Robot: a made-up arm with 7 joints.
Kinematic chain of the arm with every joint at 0, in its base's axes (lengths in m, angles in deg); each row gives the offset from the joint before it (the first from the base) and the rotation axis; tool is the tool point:
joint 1: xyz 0 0 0 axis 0 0.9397 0.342
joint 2: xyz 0 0 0 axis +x
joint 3: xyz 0 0 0 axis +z
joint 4: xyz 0.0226 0 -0.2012 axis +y
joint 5: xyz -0.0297 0 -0.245 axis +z
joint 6: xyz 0 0 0 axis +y
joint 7: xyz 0 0 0 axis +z
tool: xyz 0 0 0
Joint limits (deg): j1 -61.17..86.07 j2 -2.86..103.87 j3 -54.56..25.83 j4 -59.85..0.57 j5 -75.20..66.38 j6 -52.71..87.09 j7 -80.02..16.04
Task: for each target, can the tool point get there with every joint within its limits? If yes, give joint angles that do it. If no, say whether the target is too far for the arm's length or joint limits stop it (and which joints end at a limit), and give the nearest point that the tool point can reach.
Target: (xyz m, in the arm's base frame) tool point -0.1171 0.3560 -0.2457
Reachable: yes | joints 19.93 55.41 -47.63 -5.15 -56.34 -4.62 -3.85
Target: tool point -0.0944 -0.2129 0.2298
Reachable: no: joint limits stop it (at a limit: joint 1, joint 2, joint 4) | nearest point -0.4095 -0.1585 -0.0778 | short by 0.444 m
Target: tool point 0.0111 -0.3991 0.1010
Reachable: no: joint limits stop it (at a limit: joint 1, joint 2, joint 3, joint 4) | nearest point 0.2830 -0.2790 -0.1127 | short by 0.366 m
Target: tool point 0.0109 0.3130 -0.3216
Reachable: yes | joints 7.90 42.29 14.39 -17.80 18.45 45.07 -5.57
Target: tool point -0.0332 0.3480 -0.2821
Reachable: yes | joints 13.41 50.16 7.72 -14.99 10.60 55.00 -52.07
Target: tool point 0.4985 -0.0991 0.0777
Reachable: no: too far | nearest point 0.4080 -0.0649 0.0041 | short by 0.122 m
